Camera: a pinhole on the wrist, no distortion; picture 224 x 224 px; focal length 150.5 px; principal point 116.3 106.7 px. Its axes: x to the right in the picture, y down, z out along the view. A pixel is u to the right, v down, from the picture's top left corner.
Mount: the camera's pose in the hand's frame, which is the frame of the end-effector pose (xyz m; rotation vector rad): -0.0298 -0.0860 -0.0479 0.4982 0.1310 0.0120
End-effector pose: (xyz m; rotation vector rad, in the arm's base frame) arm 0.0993 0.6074 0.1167 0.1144 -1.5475 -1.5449
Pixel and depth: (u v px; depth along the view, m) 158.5 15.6 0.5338
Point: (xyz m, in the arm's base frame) -0.4781 0.5460 -0.2522
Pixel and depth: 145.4 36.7 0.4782
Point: -0.3887 0.6136 -0.1894
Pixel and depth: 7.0 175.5 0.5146
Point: -0.1371 1.2025 -0.0552
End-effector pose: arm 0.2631 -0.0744 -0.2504 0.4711 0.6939 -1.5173
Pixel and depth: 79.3 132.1 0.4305
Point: 0.0842 -0.2752 0.1067
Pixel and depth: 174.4 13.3 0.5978
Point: -0.4051 -0.4688 -0.1406
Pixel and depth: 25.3 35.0 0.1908
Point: 0.0239 -0.0511 -0.0677
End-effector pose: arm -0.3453 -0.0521 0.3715 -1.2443 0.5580 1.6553
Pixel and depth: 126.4 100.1 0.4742
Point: -0.2232 0.3974 0.5053
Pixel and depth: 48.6 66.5 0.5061
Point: -0.1076 0.3509 0.7621
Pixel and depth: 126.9 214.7 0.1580
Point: -0.3588 0.0897 0.4324
